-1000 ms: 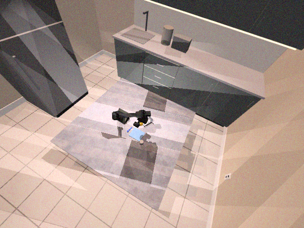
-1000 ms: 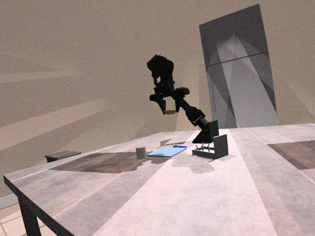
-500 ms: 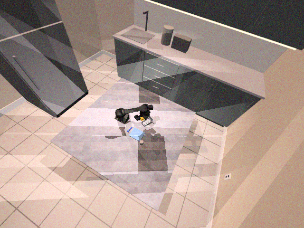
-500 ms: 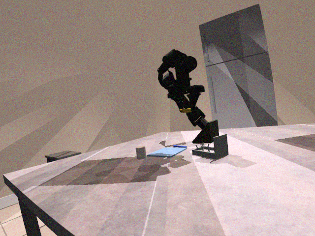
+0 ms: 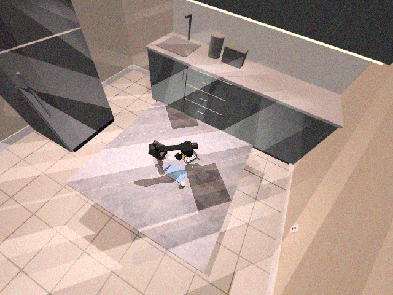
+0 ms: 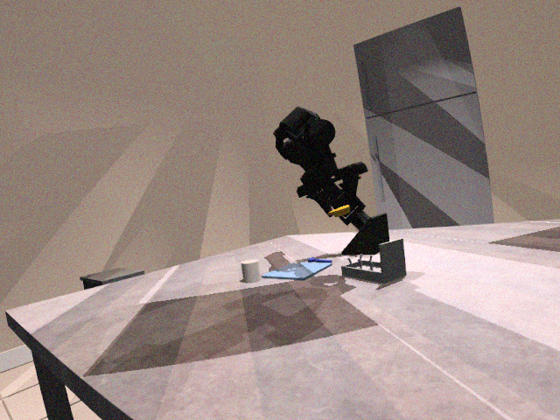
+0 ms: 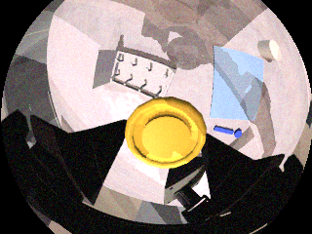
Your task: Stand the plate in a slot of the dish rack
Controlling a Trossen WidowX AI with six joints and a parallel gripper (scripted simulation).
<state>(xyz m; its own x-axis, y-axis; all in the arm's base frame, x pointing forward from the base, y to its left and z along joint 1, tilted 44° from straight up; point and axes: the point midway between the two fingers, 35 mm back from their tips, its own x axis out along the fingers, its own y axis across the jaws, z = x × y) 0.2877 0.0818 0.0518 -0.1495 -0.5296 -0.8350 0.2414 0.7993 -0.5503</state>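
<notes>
Now: gripper tip 12 cm above the dish rack, 7 cm to the right of it and 4 cm short of it. The rest, counted from my gripper tip: blue spoon: 14 cm below, 13 cm to the right, 9 cm behind; yellow plate: 1 cm above; light blue mat: 14 cm to the right, 14 cm below, 2 cm ahead.
</notes>
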